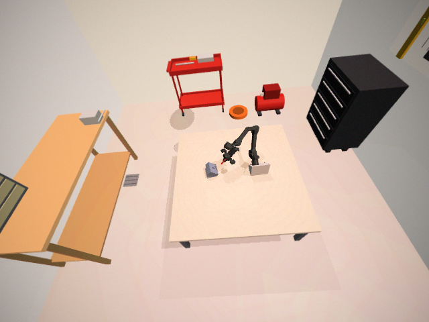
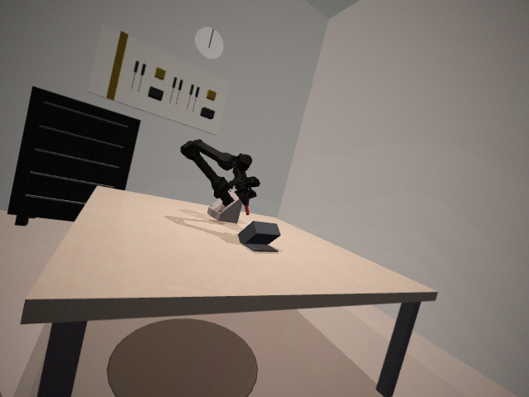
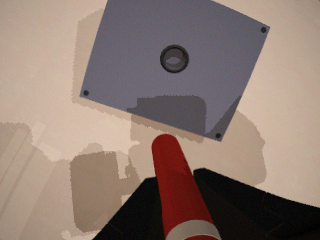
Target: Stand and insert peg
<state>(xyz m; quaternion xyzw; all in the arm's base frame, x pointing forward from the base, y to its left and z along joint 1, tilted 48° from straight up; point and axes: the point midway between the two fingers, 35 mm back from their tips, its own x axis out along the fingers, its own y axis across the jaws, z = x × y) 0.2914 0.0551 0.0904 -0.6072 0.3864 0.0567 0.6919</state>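
My gripper tip is now 130 mm short of the sloped panel, 90 mm above it and 30 mm to the right of it. From my gripper tip the other things lie so: red peg (10 mm behind, 10 mm above).
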